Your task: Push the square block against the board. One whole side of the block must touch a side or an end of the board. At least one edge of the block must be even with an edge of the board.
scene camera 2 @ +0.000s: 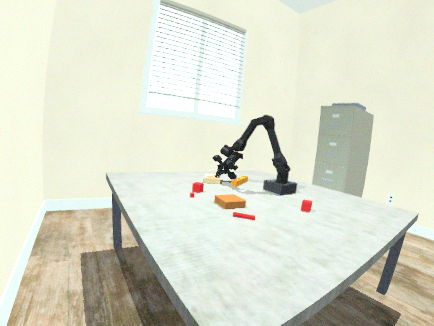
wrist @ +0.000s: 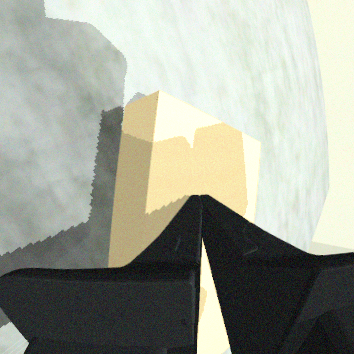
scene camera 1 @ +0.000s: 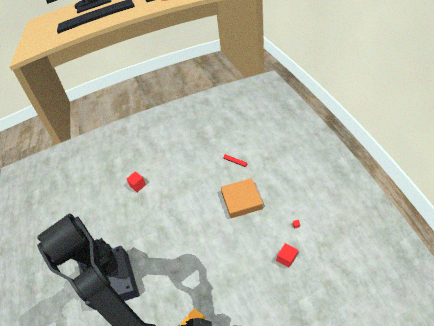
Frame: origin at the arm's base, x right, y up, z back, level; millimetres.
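Seen in the pictures: gripper, fingertip midpoint: (scene camera 2: 215,176) (wrist: 198,202); arm's base, origin of the base link: (scene camera 2: 282,182) (scene camera 1: 105,267).
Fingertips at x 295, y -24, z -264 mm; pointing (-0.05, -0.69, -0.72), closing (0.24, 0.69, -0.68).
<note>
Pixels of each thing's middle, then the offset from my fingertips to it.
- cream block, body centre: (wrist: 192,251) (scene camera 2: 212,178) dx +39, dy -18, dz +0 mm
- long yellow-orange bar, body centre: (scene camera 2: 240,180) dx -51, dy -16, dz +150 mm
- orange slab, body centre: (scene camera 1: 241,197) (scene camera 2: 229,201) dx -402, dy -17, dz -158 mm
- tiny red cube, body centre: (scene camera 1: 296,224) (scene camera 2: 192,195) dx -262, dy -24, dz -270 mm
- red stick, body centre: (scene camera 1: 235,160) (scene camera 2: 244,215) dx -552, dy -25, dz -194 mm
A cream block (scene camera 2: 211,180) (wrist: 217,165) lies on the table below the gripper. A long yellow-orange bar (scene camera 2: 240,181) (scene camera 1: 192,317) lies to its right in the second scene view; a small gap shows between them. An orange slab (scene camera 1: 242,196) (scene camera 2: 229,201) with a nearly square top lies apart, nearer that camera. I cannot tell for sure which pieces are the square block and the board. My gripper (wrist: 198,202) (scene camera 2: 218,175) is shut and empty, its tips over the cream block in the wrist view. Whether they touch it I cannot tell. The fingers hide its near part.
A red cube (scene camera 1: 287,255) (scene camera 2: 198,187) and a tiny red cube (scene camera 1: 296,223) (scene camera 2: 192,195) lie near the orange slab. A red stick (scene camera 1: 235,160) (scene camera 2: 244,216) lies on its other side. Another red cube (scene camera 1: 136,181) (scene camera 2: 306,205) stands apart, off the arm's base (scene camera 2: 280,187).
</note>
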